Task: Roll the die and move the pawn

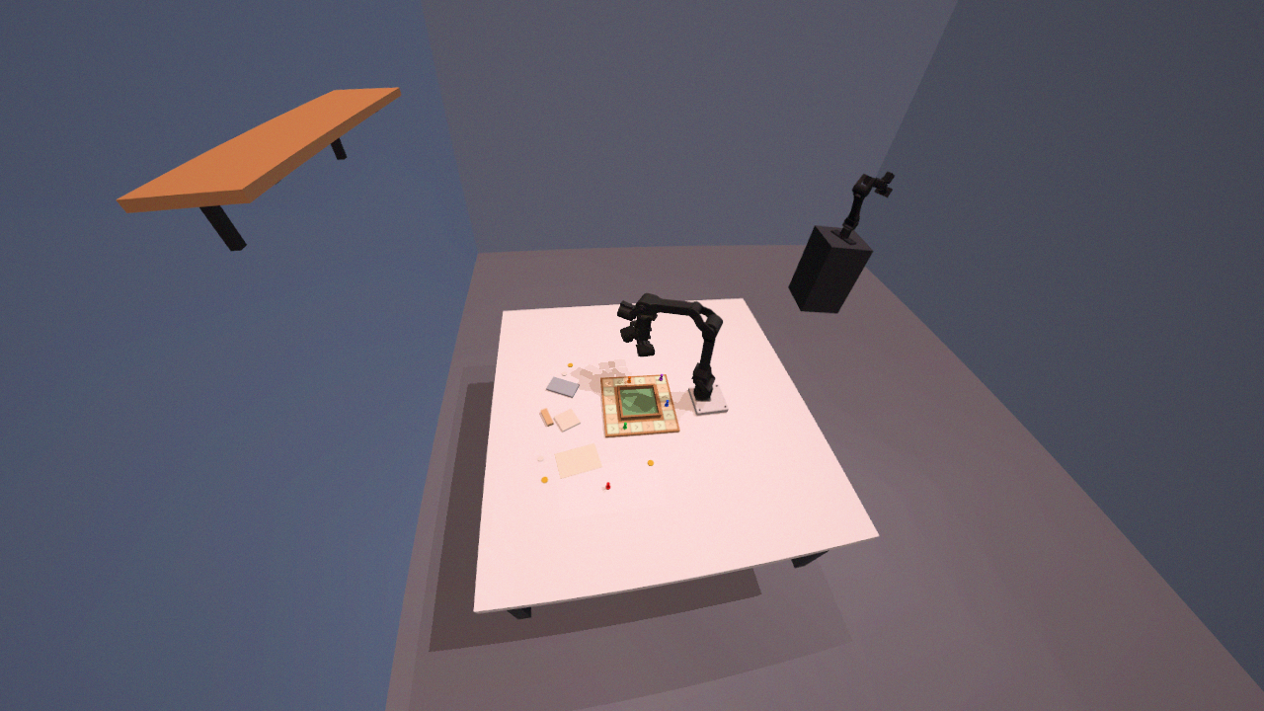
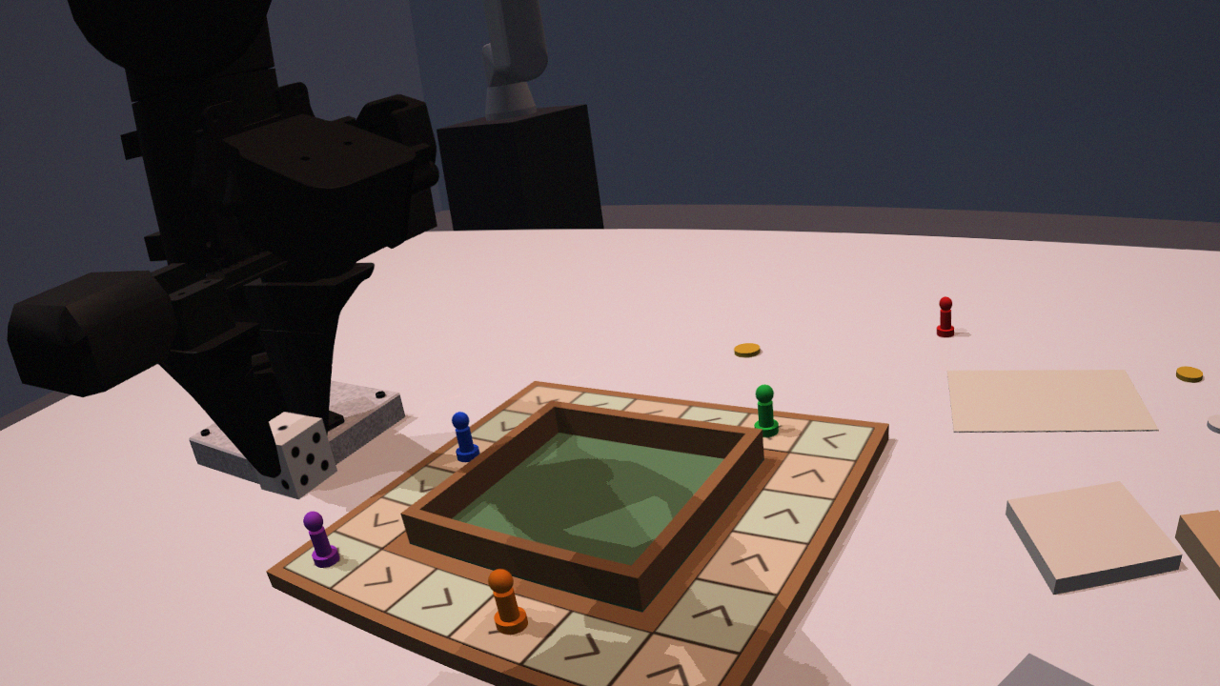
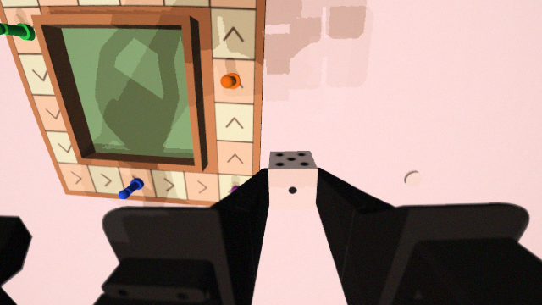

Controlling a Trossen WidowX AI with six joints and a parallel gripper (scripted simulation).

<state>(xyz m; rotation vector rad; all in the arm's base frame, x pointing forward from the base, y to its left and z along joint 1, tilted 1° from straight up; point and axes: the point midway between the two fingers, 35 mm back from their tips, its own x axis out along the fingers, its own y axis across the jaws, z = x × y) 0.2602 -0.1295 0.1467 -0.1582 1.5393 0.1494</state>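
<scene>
Now: the orange pawn 10 cm below my gripper tip, 6 cm to the left of it and 4 cm ahead of it. From my gripper tip the other things lie so: white die (right at my gripper tip); then purple pawn (10 cm below, 10 cm behind, 4 cm to the left); then green tray (17 cm to the left, 12 cm below).
</scene>
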